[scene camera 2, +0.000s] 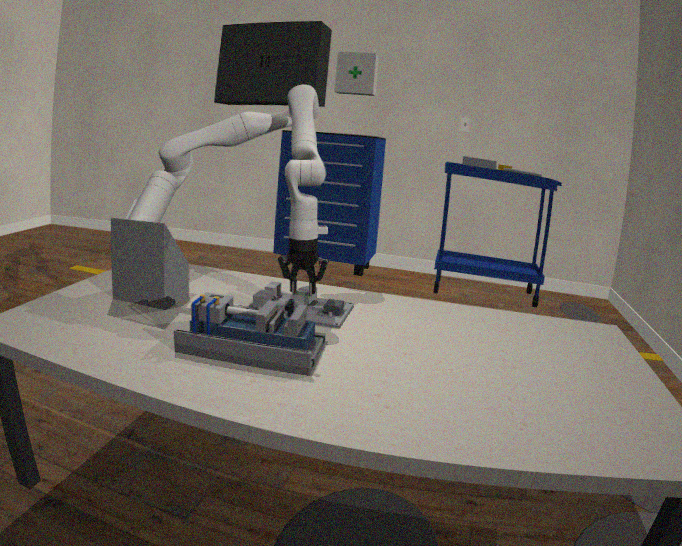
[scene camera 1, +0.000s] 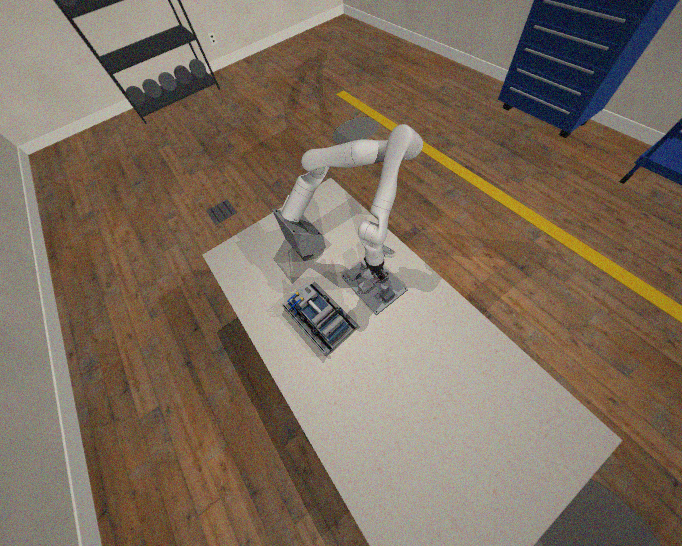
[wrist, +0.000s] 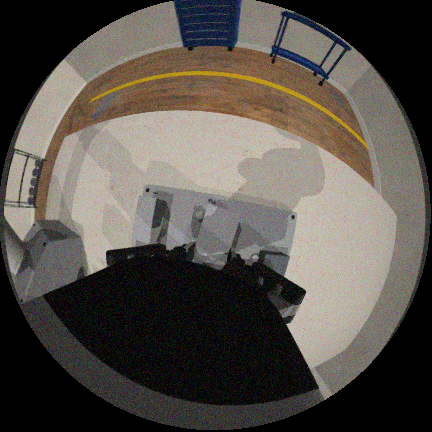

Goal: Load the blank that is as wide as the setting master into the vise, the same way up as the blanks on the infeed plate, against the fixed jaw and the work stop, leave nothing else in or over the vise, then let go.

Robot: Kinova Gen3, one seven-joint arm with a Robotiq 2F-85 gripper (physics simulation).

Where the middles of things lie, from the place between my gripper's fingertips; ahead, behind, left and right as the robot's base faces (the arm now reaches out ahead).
The grey infeed plate [scene camera 1: 368, 297] lies 3 cm below my hand and 2 cm to the right of it.
